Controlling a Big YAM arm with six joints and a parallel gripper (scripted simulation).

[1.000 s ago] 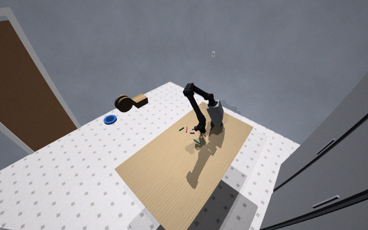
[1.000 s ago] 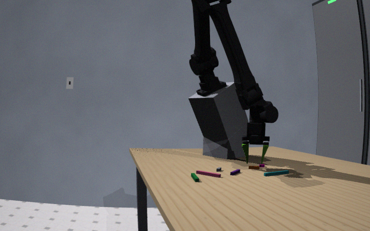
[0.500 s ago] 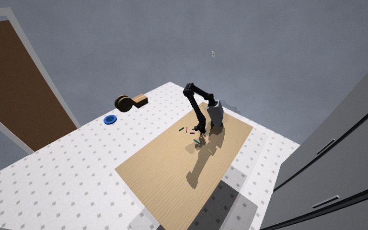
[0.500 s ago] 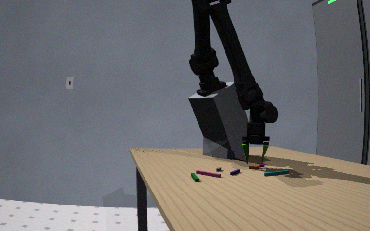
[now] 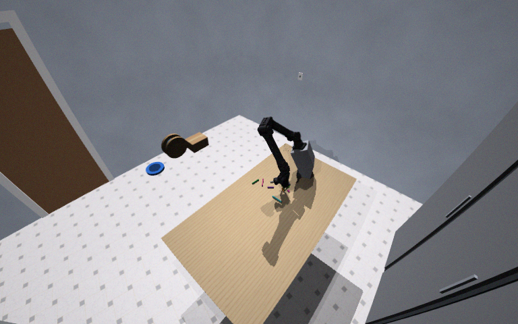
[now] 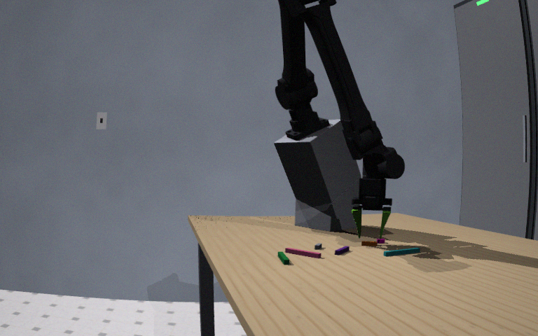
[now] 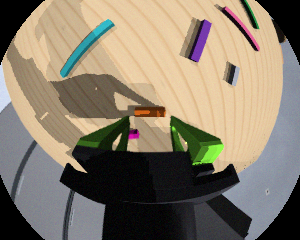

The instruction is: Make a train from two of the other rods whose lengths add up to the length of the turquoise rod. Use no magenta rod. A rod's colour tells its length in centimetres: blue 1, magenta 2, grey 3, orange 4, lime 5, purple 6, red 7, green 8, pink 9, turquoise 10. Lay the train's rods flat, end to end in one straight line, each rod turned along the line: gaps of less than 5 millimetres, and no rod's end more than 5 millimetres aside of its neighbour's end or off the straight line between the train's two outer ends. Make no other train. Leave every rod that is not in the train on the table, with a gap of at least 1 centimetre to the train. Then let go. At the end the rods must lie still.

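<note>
My gripper is now 2 cm above the orange rod. From my hand the other things lie so: purple rod: 11 cm to the right, 5 cm ahead, 2 cm below; magenta rod: 5 cm to the left, 2 cm below, 1 cm behind; turquoise rod: 13 cm ahead, 2 cm below, 1 cm to the left.
</note>
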